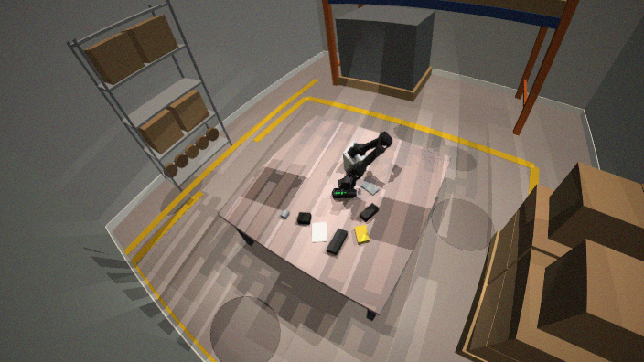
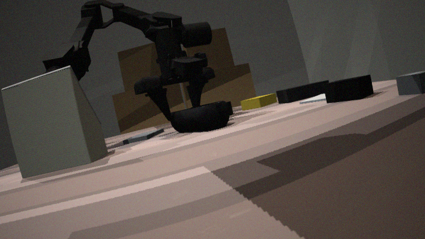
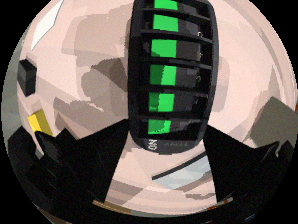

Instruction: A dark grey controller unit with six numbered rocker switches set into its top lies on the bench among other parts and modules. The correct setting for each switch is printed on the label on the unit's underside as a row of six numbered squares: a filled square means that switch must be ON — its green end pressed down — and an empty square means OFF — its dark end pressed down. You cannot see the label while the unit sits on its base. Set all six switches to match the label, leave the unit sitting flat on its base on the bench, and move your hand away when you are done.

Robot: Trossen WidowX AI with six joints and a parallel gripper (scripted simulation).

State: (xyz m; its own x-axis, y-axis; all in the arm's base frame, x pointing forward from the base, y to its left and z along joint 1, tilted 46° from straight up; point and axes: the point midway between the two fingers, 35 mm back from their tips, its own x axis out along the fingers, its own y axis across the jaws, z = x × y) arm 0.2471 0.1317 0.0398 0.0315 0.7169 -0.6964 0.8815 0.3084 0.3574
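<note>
Now: the flat grey plate 11 cm behind my gripper tip, 8 cm to the left of it and 3 cm below it. From my gripper tip the other things lie so: white plate (34 cm ahead, 5 cm to the right, 3 cm below); small black block (31 cm ahead, 18 cm to the right, 1 cm below); yellow block (25 cm ahead, 20 cm to the left, 2 cm below).
</note>
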